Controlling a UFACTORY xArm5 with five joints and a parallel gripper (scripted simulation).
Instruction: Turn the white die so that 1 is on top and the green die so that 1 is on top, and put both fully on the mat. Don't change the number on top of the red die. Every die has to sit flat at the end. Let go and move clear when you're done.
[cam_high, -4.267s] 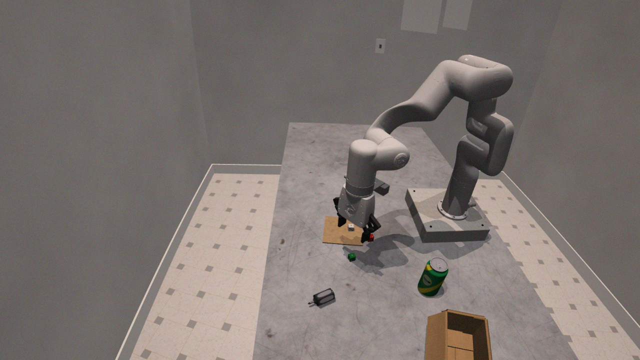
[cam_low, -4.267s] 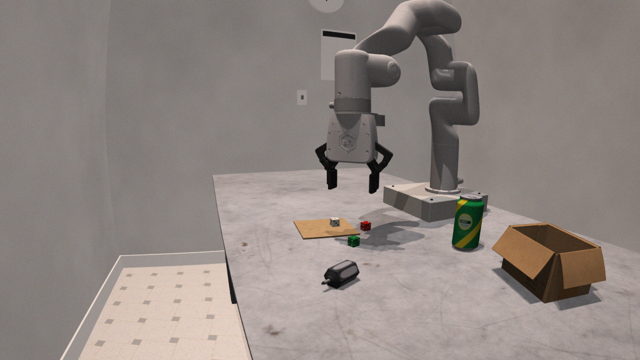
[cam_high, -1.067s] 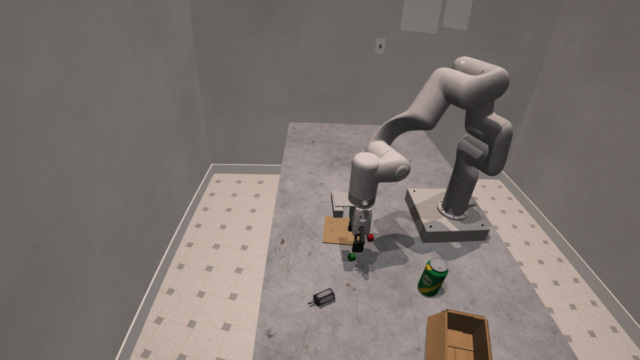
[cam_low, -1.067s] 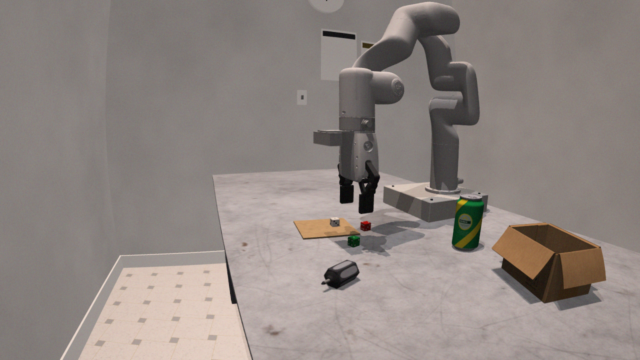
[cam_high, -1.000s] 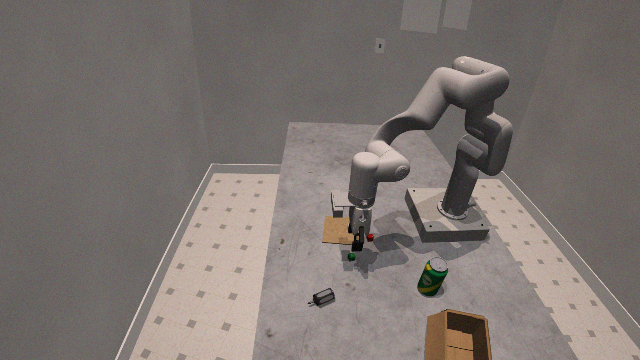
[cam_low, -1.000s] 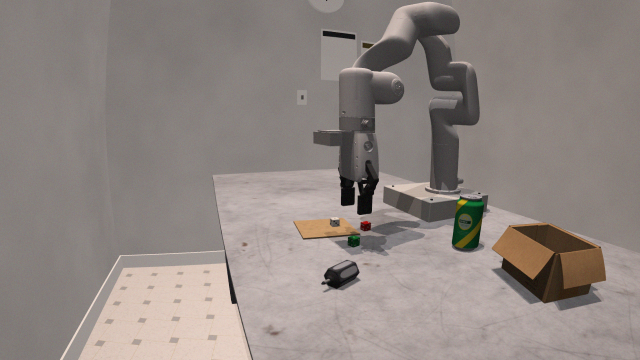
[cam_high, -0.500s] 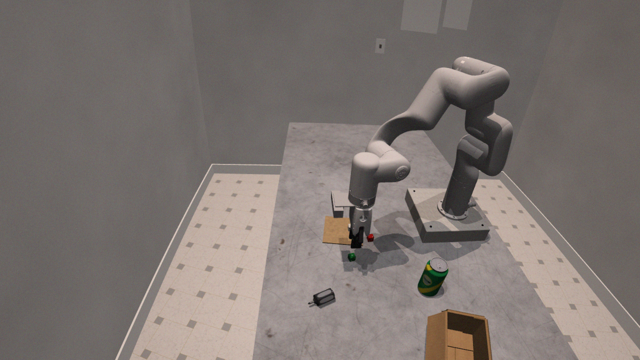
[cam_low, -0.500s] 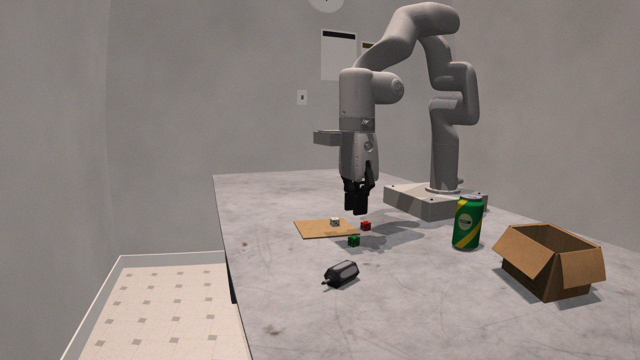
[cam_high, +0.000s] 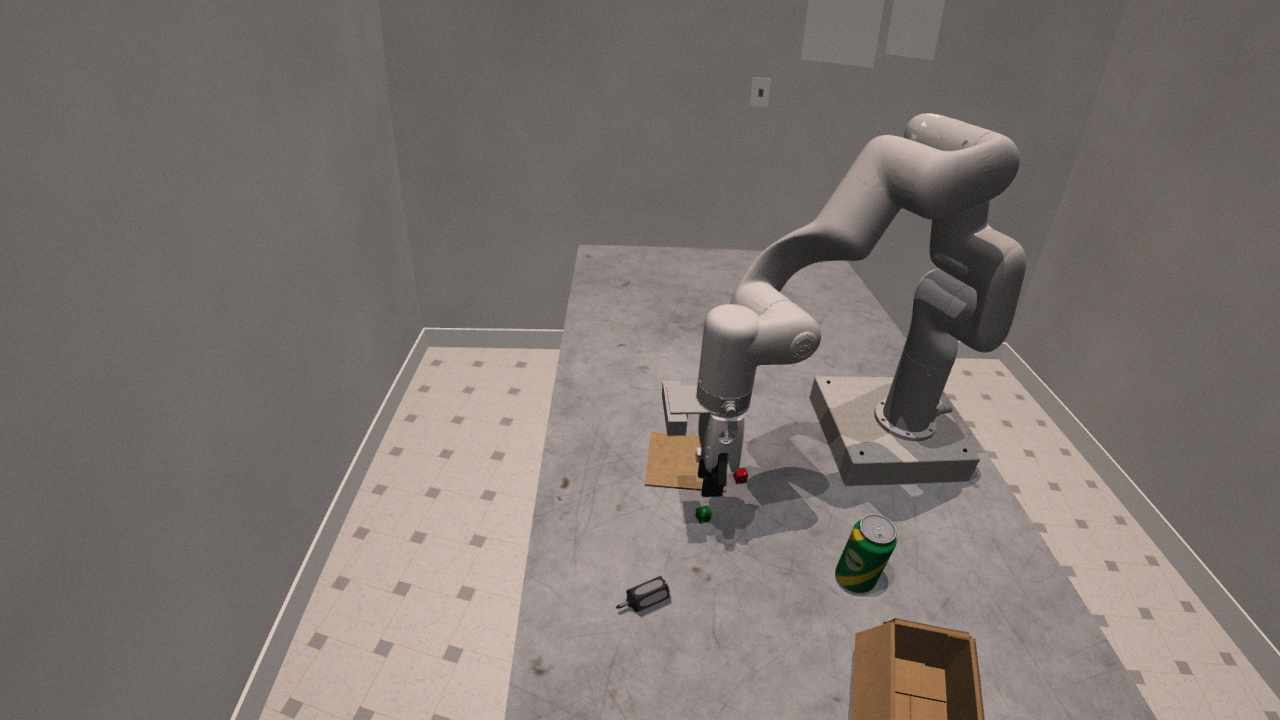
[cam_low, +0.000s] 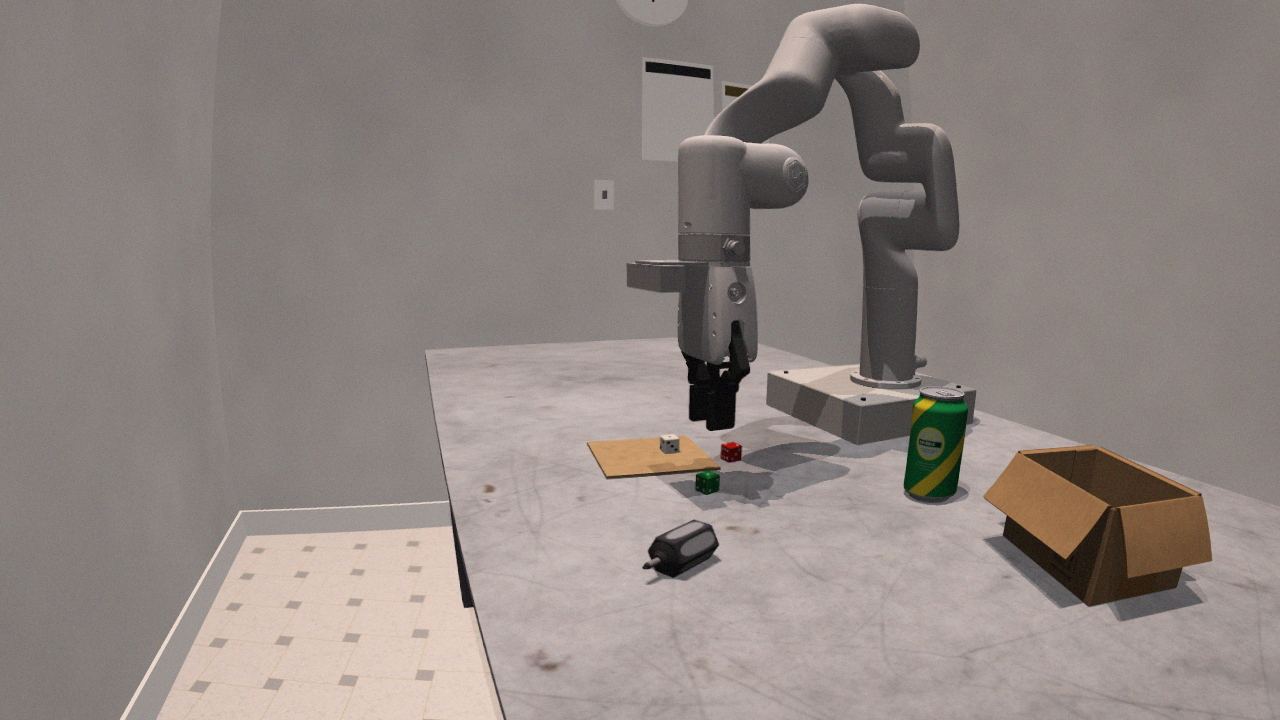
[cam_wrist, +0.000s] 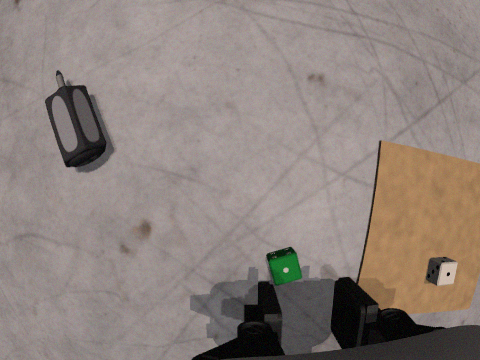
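The green die lies 9 cm below my hand. The rest, counted from my hand: tan mat: 14 cm to the right, 10 cm below, 1 cm behind; then red die: 9 cm below, 9 cm behind, 7 cm to the right; then white die: 13 cm to the right, 8 cm below, 3 cm behind.
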